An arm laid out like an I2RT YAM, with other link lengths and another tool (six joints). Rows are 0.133 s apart.
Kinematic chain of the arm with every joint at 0, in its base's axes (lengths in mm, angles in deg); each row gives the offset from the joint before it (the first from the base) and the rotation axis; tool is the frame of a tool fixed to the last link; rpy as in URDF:
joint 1: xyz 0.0 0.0 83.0 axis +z
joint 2: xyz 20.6 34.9 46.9 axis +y
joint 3: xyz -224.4 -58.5 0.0 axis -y
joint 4: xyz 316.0 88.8 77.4 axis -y
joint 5: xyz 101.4 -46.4 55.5 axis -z
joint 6: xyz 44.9 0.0 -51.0 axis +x
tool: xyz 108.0 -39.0 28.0 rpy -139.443 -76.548 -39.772
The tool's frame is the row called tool.
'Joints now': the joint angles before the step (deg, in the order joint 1, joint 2, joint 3, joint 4, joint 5, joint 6). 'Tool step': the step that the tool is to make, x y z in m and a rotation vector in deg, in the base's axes. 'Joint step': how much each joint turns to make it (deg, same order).
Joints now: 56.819, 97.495, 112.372, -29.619, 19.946, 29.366
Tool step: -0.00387, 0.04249, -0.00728, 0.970, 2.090, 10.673
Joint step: 0.074, 4.718, 4.788, -0.269, -10.829, -0.527
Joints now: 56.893, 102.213, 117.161, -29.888, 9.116, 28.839
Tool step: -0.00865, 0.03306, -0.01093, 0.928, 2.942, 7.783
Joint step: 0.484, 4.128, 4.098, -0.873, -7.827, 0.933
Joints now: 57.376, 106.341, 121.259, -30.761, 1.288, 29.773
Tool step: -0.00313, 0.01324, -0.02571, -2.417, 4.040, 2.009
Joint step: 0.365, 3.197, 2.773, -3.788, -2.215, 1.503
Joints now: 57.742, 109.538, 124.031, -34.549, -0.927, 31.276
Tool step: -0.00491, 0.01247, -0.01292, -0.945, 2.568, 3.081
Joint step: 0.169, 2.609, 2.813, -2.349, -3.318, 0.509
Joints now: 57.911, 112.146, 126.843, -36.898, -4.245, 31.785
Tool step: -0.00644, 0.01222, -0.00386, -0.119, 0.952, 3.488
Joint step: 0.267, 2.055, 2.530, -1.137, -3.260, -0.549
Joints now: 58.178, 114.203, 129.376, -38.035, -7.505, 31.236
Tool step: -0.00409, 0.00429, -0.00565, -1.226, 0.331, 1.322
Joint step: 0.317, 1.061, 1.305, -1.564, -0.777, -0.740
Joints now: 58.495, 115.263, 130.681, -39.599, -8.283, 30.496
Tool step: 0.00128, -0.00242, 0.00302, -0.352, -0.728, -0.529
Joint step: -0.018, 0.048, 0.557, -0.500, 0.795, -0.530
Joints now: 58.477, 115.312, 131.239, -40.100, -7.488, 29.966
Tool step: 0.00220, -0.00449, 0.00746, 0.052, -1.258, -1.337
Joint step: 0.031, -0.301, 0.421, -0.067, 1.673, -0.406
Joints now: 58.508, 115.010, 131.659, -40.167, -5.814, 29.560
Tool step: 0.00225, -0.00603, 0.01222, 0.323, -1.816, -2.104
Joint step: 0.193, -0.298, 0.889, 0.005, 2.654, -0.379
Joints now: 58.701, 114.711, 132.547, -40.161, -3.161, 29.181
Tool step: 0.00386, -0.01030, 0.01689, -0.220, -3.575, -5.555
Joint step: 0.965, 0.162, 1.737, 0.074, 7.232, -0.572
